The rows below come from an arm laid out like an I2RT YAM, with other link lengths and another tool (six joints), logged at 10 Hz.
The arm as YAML. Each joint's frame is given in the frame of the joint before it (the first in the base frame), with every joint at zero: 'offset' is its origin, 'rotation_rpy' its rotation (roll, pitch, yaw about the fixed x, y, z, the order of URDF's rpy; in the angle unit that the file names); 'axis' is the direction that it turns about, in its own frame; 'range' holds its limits. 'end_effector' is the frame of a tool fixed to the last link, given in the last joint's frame.
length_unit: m
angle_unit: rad
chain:
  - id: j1
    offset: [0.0, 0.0, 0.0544]
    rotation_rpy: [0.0, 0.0, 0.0]
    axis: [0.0, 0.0, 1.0]
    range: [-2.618, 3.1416]
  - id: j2
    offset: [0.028, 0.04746, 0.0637]
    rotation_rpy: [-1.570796, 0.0, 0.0]
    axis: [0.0, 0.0, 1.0]
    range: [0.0, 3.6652]
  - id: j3
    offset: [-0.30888, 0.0, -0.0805]
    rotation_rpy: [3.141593, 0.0, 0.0]
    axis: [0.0, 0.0, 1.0]
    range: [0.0, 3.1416]
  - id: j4
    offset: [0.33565, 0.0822, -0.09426]
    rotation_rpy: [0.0, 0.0, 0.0]
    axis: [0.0, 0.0, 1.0]
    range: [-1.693, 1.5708]
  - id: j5
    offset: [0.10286, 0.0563, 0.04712]
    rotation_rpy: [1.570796, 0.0, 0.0]
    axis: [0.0, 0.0, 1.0]
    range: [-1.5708, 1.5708]
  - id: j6
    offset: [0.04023, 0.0, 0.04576]
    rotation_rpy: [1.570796, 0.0, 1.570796]
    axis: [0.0, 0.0, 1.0]
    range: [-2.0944, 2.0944]
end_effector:
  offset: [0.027, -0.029, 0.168]
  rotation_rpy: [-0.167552, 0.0, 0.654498]
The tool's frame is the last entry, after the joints.
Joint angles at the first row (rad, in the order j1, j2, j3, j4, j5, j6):
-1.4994 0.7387 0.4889 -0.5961 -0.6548 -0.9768
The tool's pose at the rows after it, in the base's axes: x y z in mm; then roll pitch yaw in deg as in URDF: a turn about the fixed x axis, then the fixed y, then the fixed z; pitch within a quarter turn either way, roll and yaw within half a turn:
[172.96 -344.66 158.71 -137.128 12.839 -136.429]
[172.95 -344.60 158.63 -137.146 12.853 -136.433]
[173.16 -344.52 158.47 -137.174 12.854 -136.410]
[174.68 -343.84 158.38 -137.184 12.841 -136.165]
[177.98 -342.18 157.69 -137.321 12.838 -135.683]
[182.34 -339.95 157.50 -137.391 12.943 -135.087]
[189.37 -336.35 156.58 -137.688 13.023 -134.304]
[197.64 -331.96 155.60 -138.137 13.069 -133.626]
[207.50 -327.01 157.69 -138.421 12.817 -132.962]
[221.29 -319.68 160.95 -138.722 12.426 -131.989]
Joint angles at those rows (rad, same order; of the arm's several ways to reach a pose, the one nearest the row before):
-1.4994 0.7387 0.4889 -0.5960 -0.6544 -0.9768
-1.4994 0.7388 0.4889 -0.5964 -0.6544 -0.9768
-1.4986 0.7391 0.4889 -0.5964 -0.6540 -0.9768
-1.4941 0.7395 0.4888 -0.5960 -0.6537 -0.9768
-1.4834 0.7406 0.4889 -0.5964 -0.6514 -0.9764
-1.4696 0.7407 0.4889 -0.5964 -0.6498 -0.9729
-1.4444 0.7406 0.4889 -0.5964 -0.6414 -0.9649
-1.4113 0.7384 0.4889 -0.5964 -0.6255 -0.9501
-1.3685 0.7307 0.4927 -0.5964 -0.6006 -0.9279
-1.3079 0.7212 0.4984 -0.5953 -0.5656 -0.8974

